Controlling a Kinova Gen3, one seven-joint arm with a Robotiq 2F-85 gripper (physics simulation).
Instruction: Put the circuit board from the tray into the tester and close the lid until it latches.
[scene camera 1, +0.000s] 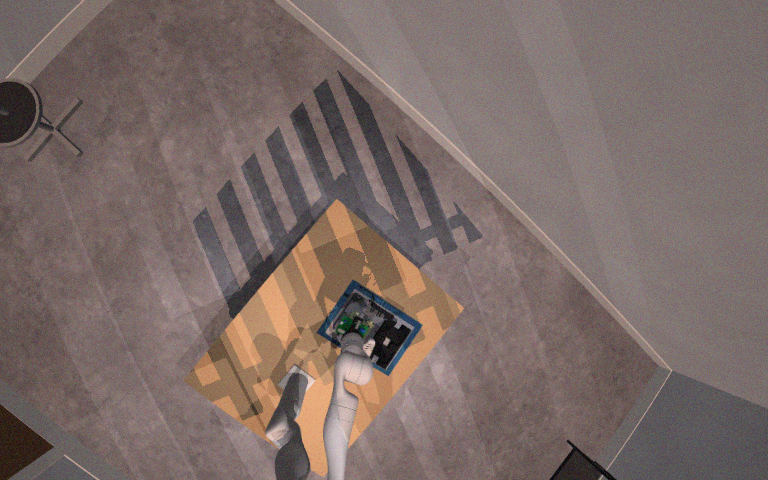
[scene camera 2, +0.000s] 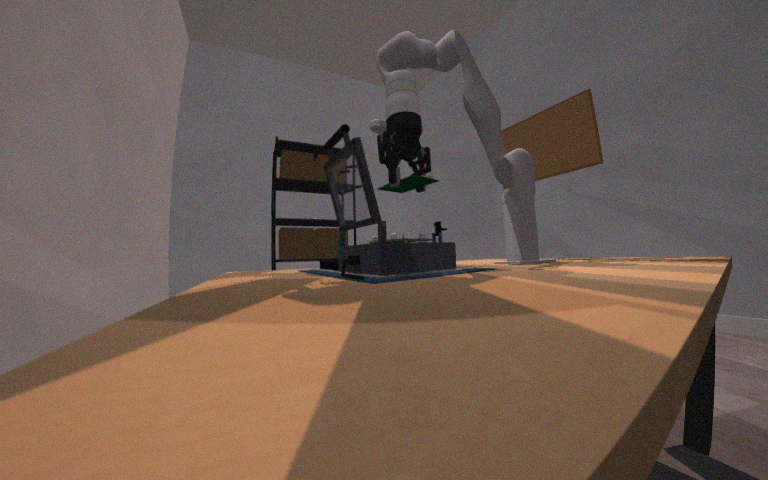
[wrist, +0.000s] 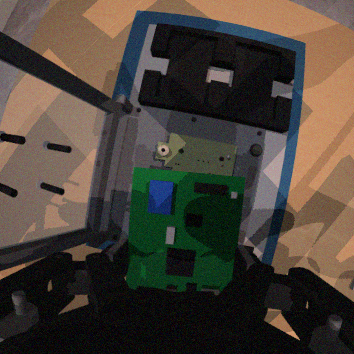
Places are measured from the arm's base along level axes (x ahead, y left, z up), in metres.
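Where they show: gripper, fingertip midpoint: (scene camera 1: 351, 328) (scene camera 2: 408, 189) (wrist: 180, 254); arm's base at its link origin: (scene camera 1: 297, 382) (scene camera 2: 522, 260).
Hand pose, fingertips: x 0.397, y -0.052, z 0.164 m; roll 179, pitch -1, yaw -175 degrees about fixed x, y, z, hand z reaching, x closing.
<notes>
Things, the pixels of their top centre, and the offset from my fingertips. "pt": a spot on its surface instead. Level surfaces: height alone.
- green circuit board at its top centre: (wrist: 180, 261) (scene camera 2: 406, 180) (scene camera 1: 352, 330) 0.020 m up, 0.001 m ahead, 0.004 m right
- tester's pale green bed at its top centre: (wrist: 188, 192) (scene camera 2: 399, 234) (scene camera 1: 358, 325) 0.090 m down, 0.002 m back, 0.037 m right
- black tray at a spot on its surface: (wrist: 185, 75) pt 0.153 m down, 0.024 m ahead, 0.200 m right
- wooden table at its surface level: 0.172 m down
- dark latch post at its top centre: (scene camera 2: 439, 221) 0.064 m down, 0.069 m back, 0.020 m left
My gripper (scene camera 2: 406, 172) (wrist: 180, 254) is shut on the green circuit board (scene camera 1: 344, 326) (scene camera 2: 408, 184) (wrist: 142, 225) by its side edges. It holds the board roughly level, clear above the tester (scene camera 2: 407, 260) (wrist: 200, 126), a dark grey box. In the wrist view the board hides much of the tester's pale green bed (wrist: 205, 150); a white round part shows beside the bed's corner. The lid (scene camera 2: 368, 183) (wrist: 55, 74), a framed clear panel with black pins, stands open at the tester's side. The black tray (scene camera 1: 390, 346) (wrist: 185, 75) beside the tester holds no board.
The tester and tray stand inside a blue border (scene camera 2: 396, 277) (wrist: 296, 145) on the wooden table (scene camera 1: 334, 217). A dark latch post (scene camera 2: 437, 230) rises from the tester's side opposite the lid. A shelf rack (scene camera 2: 274, 203) stands behind. The arm's base (scene camera 2: 521, 220) is on the table.
</notes>
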